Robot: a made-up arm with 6 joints.
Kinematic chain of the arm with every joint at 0, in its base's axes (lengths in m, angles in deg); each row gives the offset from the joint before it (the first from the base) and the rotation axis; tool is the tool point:
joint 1: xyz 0 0 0.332 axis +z
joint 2: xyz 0 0 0 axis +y
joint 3: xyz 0 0 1.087 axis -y
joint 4: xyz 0 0 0 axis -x
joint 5: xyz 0.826 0 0 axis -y
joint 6: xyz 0 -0.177 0 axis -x
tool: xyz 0 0 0
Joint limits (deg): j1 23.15..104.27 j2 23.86..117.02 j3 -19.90..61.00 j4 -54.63..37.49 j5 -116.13..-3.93 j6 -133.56..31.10
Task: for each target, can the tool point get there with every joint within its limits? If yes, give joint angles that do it. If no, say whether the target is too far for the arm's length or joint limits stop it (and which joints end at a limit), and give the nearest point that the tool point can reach.
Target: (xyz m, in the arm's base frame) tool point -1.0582 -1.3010 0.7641
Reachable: no: joint limits stop it (at a limit: joint 1, joint 2, joint 3, joint 4) | nearest point 0.2853 0.0105 -0.6206 | short by 2.333 m
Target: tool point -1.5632 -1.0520 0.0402
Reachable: no: joint limits stop it (at a limit: joint 1, joint 2, joint 3, joint 4) | nearest point 0.0336 0.2835 -0.6206 | short by 2.184 m
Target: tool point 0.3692 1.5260 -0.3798
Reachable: yes | joints 81.96 91.62 42.82 -30.72 -85.11 -72.91
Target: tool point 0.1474 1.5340 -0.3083
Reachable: yes | joints 90.99 87.05 31.98 -10.85 -104.39 -87.71
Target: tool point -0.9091 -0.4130 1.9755
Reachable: no: joint limits stop it (at a limit: joint 1, joint 2, joint 3, joint 4) | nearest point -0.1185 1.0359 1.9107 | short by 1.652 m
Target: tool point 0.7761 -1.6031 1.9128
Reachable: no: too far | nearest point 1.0395 0.2647 1.8754 | short by 1.887 m
